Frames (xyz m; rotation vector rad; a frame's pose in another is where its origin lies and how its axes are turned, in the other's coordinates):
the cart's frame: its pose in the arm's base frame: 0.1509 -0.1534 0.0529 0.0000 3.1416 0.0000
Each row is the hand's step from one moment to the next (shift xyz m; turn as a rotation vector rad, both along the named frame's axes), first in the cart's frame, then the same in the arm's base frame.
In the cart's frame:
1: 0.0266 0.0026 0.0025 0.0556 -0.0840 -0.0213
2: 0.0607 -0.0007 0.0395 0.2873 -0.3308 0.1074
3: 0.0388 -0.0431 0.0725 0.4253 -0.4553 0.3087
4: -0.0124 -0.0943 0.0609 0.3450 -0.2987 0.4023
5: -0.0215 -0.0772 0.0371 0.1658 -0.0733 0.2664
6: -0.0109 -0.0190 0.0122 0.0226 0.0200 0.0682
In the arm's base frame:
1: -0.0266 0.0026 -0.0025 -0.0556 -0.0840 0.0213
2: -0.0607 -0.0007 -0.0395 -0.2873 -0.3308 -0.1074
3: -0.0388 -0.0431 -0.0725 -0.4253 -0.4553 -0.3087
4: 0.0124 -0.0943 -0.0609 -0.3450 -0.2987 -0.4023
5: 0.0215 -0.0772 -0.0371 -0.1658 -0.0733 -0.2664
6: 0.0109 -0.0190 -0.0122 -0.0226 0.0200 -0.0682

